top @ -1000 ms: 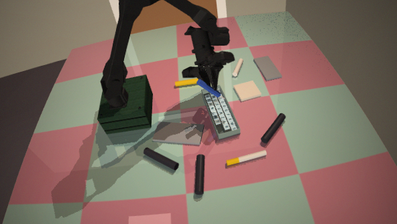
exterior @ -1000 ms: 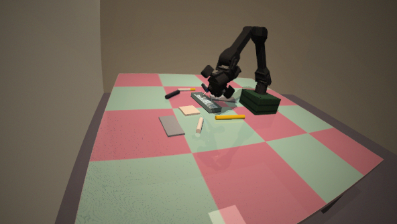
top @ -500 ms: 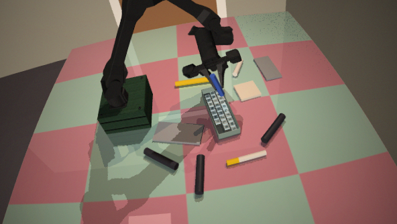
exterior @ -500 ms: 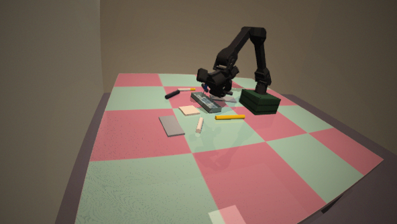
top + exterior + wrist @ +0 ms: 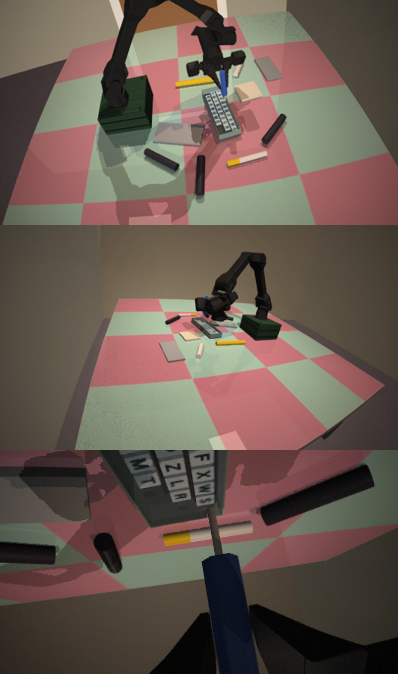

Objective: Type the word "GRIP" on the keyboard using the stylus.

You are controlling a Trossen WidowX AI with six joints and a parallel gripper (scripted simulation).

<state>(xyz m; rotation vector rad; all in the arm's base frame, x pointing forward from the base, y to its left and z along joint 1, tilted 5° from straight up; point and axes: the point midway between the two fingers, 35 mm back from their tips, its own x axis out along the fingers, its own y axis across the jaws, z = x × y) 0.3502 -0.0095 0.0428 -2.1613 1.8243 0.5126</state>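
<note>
Now: gripper tip 3 cm short of the yellow-tipped pen, 19 cm to the left of it and 11 cm above it. Also, from my gripper tip: blue stylus 2 cm below; then stylus tip 5 cm below; then beige pad 9 cm ahead, 9 cm to the left, 12 cm below.
</note>
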